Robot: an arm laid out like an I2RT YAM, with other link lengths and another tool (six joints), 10 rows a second.
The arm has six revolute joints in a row. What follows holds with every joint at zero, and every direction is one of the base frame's. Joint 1 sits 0.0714 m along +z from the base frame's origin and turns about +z. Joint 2 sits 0.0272 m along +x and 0.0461 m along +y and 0.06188 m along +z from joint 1 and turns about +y. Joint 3 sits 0.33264 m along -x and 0.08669 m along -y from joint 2 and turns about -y. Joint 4 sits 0.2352 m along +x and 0.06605 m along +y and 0.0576 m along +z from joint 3 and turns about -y. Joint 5 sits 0.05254 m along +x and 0.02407 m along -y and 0.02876 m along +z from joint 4 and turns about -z. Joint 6 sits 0.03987 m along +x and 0.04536 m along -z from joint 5 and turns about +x. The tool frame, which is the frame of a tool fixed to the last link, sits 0.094 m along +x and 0.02 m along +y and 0.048 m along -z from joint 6; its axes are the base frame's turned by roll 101.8, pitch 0.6 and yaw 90 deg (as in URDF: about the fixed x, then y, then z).
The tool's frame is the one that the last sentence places.
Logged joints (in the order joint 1, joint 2, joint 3, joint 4, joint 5, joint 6), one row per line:
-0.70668 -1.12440 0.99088 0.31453 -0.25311 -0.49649
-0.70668 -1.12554 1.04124 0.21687 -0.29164 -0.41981
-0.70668 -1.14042 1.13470 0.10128 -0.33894 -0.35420
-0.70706 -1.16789 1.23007 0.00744 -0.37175 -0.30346
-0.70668 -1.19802 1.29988 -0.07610 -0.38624 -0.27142
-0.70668 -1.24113 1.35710 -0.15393 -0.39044 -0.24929
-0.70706 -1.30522 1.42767 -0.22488 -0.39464 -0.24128
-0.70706 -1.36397 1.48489 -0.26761 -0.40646 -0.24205
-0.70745 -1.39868 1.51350 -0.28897 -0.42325 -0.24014
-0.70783 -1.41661 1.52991 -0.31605 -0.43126 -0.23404
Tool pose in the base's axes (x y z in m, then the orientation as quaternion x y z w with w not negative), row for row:
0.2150 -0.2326 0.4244 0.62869 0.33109 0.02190 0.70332
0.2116 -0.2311 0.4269 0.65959 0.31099 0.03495 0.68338
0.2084 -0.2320 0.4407 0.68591 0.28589 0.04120 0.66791
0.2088 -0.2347 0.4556 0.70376 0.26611 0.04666 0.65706
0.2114 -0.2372 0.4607 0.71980 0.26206 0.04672 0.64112
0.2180 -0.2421 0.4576 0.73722 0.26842 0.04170 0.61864
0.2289 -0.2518 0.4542 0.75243 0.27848 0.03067 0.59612
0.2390 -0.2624 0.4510 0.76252 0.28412 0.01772 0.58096
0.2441 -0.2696 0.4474 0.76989 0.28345 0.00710 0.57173
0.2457 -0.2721 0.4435 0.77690 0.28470 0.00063 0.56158
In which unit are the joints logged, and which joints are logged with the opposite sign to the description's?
The joints are logged in radians. Opposite sign: joint 2, joint 5.
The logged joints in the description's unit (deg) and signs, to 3 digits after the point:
-40.490 64.423 56.773 18.021 14.502 -28.447
-40.490 64.489 59.659 12.426 16.710 -24.053
-40.490 65.341 65.014 5.803 19.420 -20.294
-40.512 66.915 70.478 0.426 21.300 -17.387
-40.490 68.641 74.478 -4.360 22.130 -15.551
-40.490 71.112 77.756 -8.820 22.371 -14.283
-40.512 74.784 81.799 -12.885 22.611 -13.824
-40.512 78.150 85.078 -15.333 23.288 -13.868
-40.534 80.138 86.717 -16.557 24.250 -13.759
-40.556 81.166 87.657 -18.108 24.709 -13.410

